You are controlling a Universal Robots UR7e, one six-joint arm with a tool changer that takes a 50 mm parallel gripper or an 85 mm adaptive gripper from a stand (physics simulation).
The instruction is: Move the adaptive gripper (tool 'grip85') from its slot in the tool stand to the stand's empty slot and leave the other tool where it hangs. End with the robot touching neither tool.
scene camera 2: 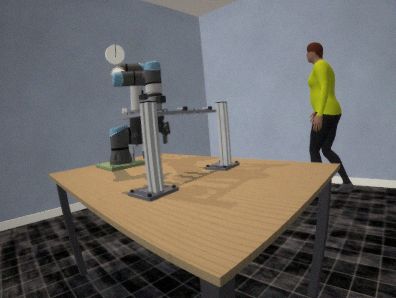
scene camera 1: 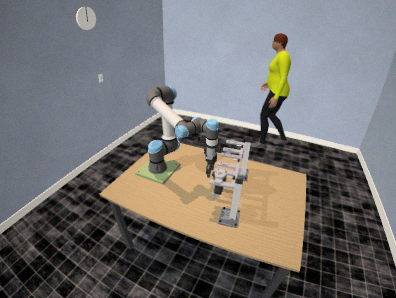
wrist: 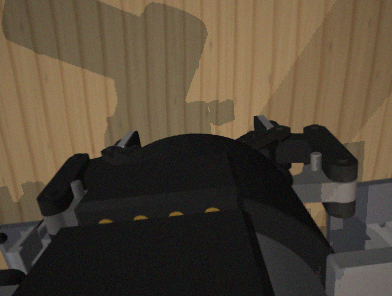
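Where they show: arm's base, origin of its link: (scene camera 2: 121,162) (scene camera 1: 157,168).
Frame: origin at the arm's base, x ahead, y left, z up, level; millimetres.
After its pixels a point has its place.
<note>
The adaptive gripper (scene camera 1: 209,175) (wrist: 196,131) is coupled to the arm's wrist and hangs upright, fingers down. It is open, with its fingertips wide apart and nothing between them. It is on the robot-base side of the tool stand (scene camera 1: 236,200) @(x 730, y -162, z 160 mm) (scene camera 2: 151,150) @(x 745, y -165, z 137 mm), out in front of the fork arms. In scene camera 2 the stand's near post hides part of it. The other tool (scene camera 1: 219,186) @(x 614, y -157, z 214 mm), with a pale round top, hangs in the slot at the stand's near end in scene camera 1. The fork arms beyond it hold no tool. Exact gaps to the forks cannot be told.
The robot's green base plate (scene camera 1: 145,171) @(x -56, y -89, z 2 mm) (scene camera 2: 106,165) @(x 17, y -109, z 3 mm) is on the wooden table (scene camera 1: 165,205) @(x 291, y -279, z -18 mm) (scene camera 2: 215,225) @(x 1058, y -194, z -18 mm). The stand's second post (scene camera 2: 224,135) @(x 638, y 280, z 139 mm) rises at its other end. A person in a yellow top (scene camera 1: 280,75) (scene camera 2: 325,90) is on the floor beyond the table.
</note>
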